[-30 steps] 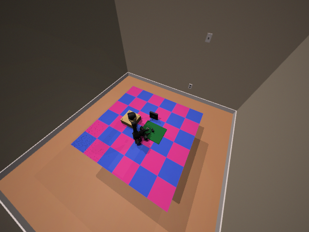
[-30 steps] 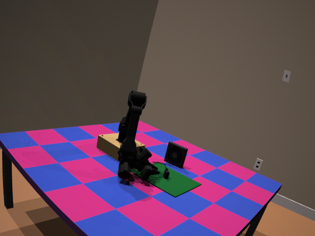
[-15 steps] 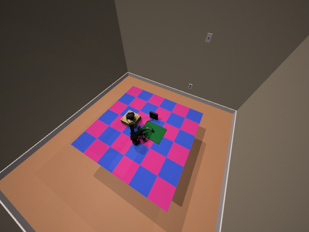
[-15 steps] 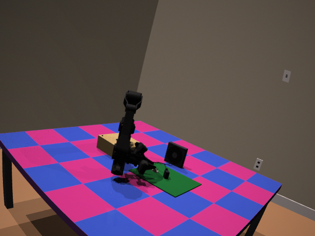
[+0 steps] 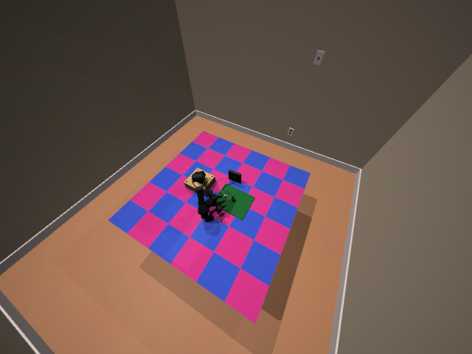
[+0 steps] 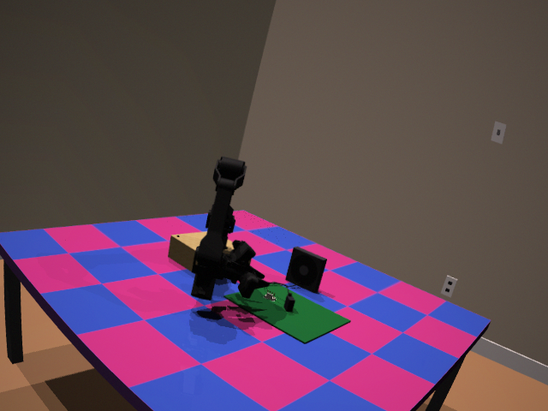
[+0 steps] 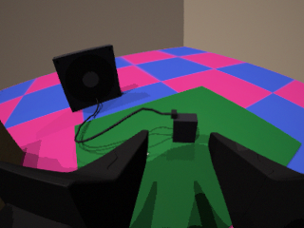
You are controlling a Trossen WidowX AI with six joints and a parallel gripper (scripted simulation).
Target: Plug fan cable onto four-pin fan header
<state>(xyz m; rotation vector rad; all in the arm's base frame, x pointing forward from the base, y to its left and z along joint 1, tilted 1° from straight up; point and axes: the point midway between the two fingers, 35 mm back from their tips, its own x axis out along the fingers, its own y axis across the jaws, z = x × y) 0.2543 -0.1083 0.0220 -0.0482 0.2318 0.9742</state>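
The black fan plug is 6 cm to the left of my gripper tip, 6 cm below it and 6 cm ahead of it. From my gripper tip the other things lie so: black fan: 26 cm to the left, 3 cm below, 2 cm behind; then green board: 10 cm below, 6 cm to the left, 6 cm ahead.
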